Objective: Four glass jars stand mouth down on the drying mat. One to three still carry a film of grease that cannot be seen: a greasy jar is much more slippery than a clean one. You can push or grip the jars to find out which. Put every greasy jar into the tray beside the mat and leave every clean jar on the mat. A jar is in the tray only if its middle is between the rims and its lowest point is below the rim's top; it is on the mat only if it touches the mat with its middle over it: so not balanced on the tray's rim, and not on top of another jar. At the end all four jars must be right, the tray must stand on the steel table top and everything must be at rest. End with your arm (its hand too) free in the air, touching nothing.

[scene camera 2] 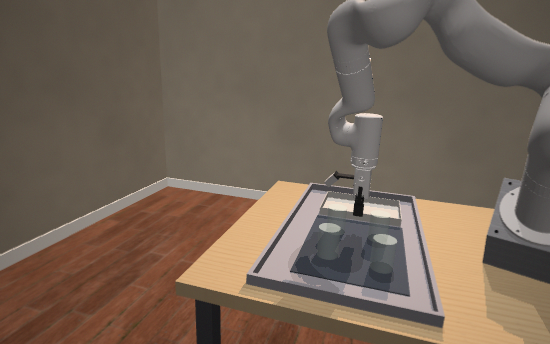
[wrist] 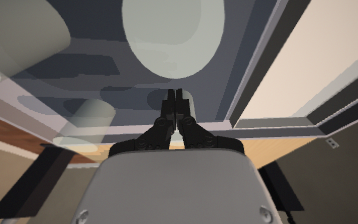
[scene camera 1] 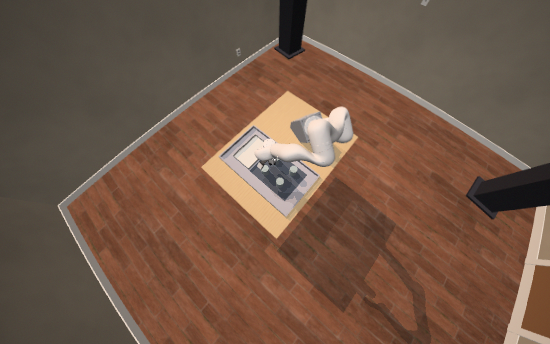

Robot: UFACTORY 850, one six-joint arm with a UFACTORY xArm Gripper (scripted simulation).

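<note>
My gripper is visible, and the wrist view shows it too. A tray and a dark drying mat are also visible.
</note>
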